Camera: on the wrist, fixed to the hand. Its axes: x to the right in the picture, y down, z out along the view.
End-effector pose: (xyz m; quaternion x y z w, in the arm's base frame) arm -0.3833 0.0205 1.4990 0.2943 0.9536 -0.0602 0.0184
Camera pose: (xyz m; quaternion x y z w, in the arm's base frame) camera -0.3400 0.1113 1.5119 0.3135 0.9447 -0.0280 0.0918
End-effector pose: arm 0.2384 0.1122 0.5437 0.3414 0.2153 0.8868 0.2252
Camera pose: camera 0.1874 0.0358 0.5868 0.3870 0.1467 0.8803 0.2318
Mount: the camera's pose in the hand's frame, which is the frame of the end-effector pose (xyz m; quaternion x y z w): 0.0141 0.0975 -0.0242 -0.0514 -0.0595 0.0259 0.9966
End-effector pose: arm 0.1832 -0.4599 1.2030 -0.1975 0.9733 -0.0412 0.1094
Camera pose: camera 0.1284 -0.3750 1.2117 -0.1797 0.9707 0.0236 0.1579
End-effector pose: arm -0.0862 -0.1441 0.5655 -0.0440 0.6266 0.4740 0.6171
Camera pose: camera -0.1696 -0.0990 0.6015 -0.0311 0.5645 0.5232 0.6377
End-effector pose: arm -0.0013 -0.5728 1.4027 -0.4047 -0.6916 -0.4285 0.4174
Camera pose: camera 0.0892 -0.5627 1.4475 -0.4682 -0.6816 -0.4277 0.3651
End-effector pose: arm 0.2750 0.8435 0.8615 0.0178 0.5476 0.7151 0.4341
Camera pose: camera 0.1955 0.8317 0.9234 0.0522 0.4827 0.7510 0.4476
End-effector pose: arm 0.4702 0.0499 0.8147 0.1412 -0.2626 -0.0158 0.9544
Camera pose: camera 0.4903 0.1483 0.8289 0.0839 -0.3213 -0.0129 0.9432
